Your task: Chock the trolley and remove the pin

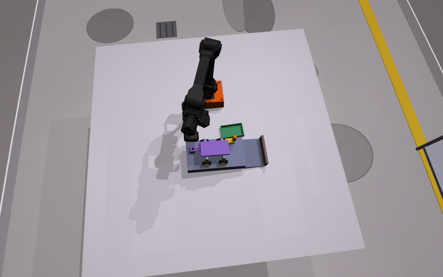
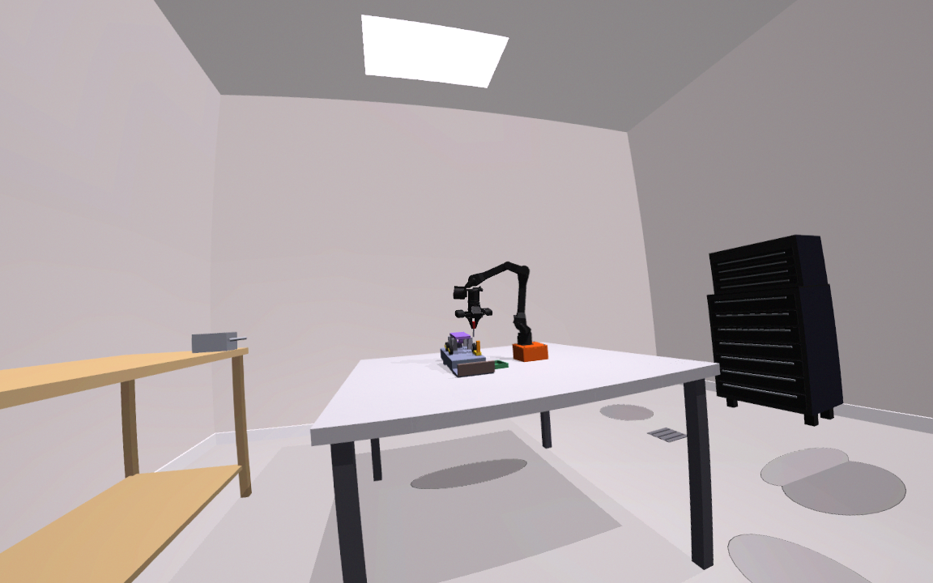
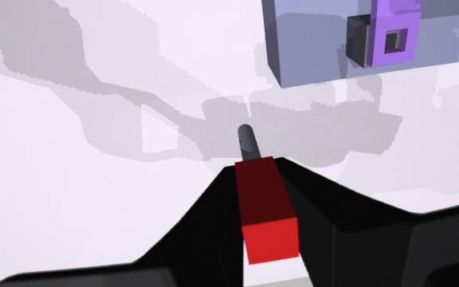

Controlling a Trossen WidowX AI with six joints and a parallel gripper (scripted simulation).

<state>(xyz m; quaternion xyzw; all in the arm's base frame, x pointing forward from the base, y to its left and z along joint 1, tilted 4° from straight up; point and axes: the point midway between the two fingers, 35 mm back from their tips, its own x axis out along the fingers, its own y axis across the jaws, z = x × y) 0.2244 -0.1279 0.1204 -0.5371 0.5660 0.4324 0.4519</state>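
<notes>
Now: the yellow chock 200 mm to the left of my gripper tip, 90 mm below it and 60 mm ahead of it. The rest, counted from my gripper tip: red-headed stop pin (right at my gripper tip); grey ramp (130 mm below, 120 mm to the left, 110 mm ahead); purple trolley (110 mm to the left, 110 mm ahead, 60 mm below).
</notes>
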